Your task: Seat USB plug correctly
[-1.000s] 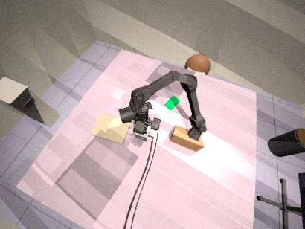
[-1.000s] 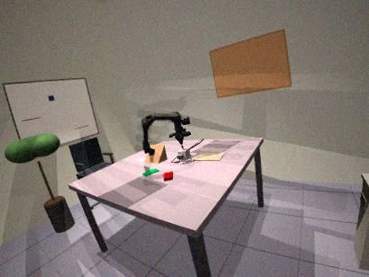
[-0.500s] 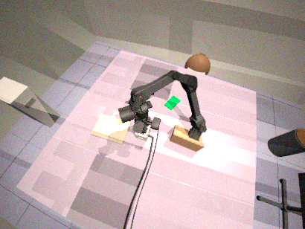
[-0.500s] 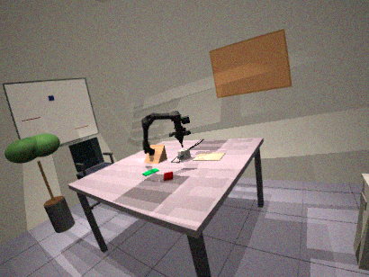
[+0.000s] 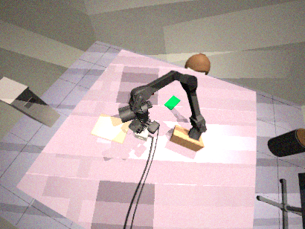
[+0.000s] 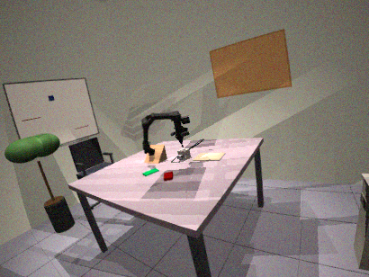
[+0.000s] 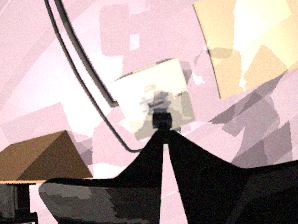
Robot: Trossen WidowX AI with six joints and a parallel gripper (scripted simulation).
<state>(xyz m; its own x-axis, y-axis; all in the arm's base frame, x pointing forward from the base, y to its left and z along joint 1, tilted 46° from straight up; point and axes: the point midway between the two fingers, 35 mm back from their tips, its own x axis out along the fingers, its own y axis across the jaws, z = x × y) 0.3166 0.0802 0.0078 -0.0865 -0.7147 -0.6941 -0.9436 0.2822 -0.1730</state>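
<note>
Now: gripper tip 2 cm above the dark USB plug. From my gripper tip the other things lie so: green block 13 cm behind, 30 cm to the right, 13 cm below; then red block 8 cm ahead, 35 cm to the right, 13 cm below; then pale yellow sheet 22 cm ahead, 4 cm to the left, 13 cm below.
</note>
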